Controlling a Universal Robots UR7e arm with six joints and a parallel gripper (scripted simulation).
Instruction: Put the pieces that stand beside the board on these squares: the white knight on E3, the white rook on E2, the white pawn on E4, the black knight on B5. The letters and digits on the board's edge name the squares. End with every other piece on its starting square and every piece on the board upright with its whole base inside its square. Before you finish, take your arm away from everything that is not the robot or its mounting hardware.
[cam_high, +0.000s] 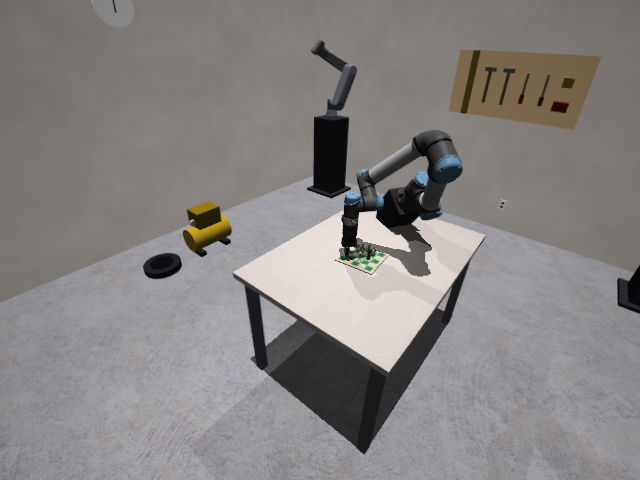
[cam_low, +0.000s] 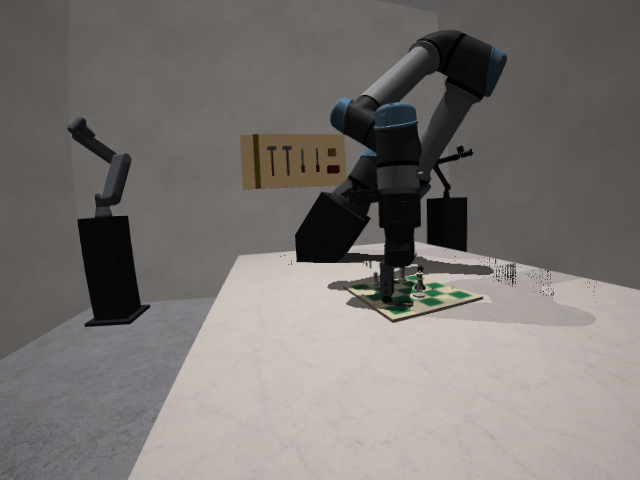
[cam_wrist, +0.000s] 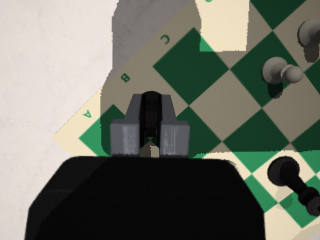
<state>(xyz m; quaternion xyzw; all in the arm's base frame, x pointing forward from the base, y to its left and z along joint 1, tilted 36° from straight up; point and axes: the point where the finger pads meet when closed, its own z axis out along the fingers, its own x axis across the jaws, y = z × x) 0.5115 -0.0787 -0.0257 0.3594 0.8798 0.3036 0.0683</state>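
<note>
Right now the cream chessboard is 7 cm to the left of my hand, 5 cm behind it and 4 cm below it.
</note>
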